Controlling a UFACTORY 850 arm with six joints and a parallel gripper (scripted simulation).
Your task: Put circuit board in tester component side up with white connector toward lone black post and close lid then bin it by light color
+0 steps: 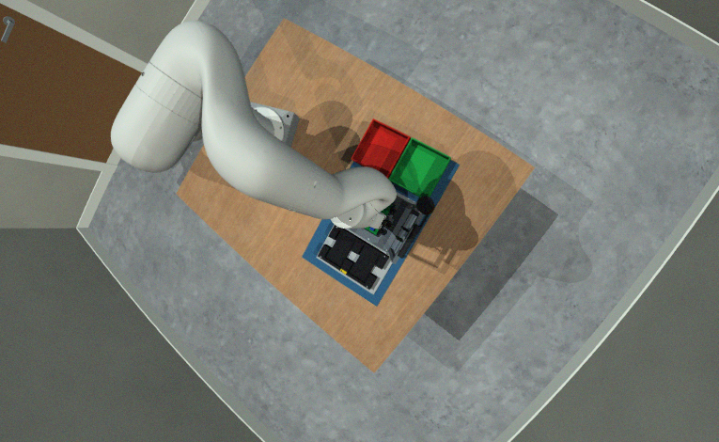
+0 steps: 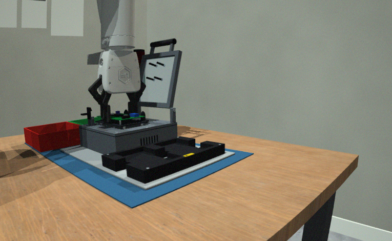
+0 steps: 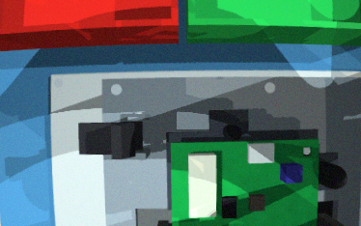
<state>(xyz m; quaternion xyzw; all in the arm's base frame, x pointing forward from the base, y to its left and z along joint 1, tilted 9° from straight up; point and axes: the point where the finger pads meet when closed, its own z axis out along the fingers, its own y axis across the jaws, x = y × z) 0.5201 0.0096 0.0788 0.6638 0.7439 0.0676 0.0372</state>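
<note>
The green circuit board lies right at my hand. The rest, counted from my hand: black hook: 7 cm behind, 5 cm to the left; then see-through lid: 12 cm ahead, 10 cm above, 1 cm to the left; then green bin: 20 cm to the left, 7 cm below, 2 cm ahead.
</note>
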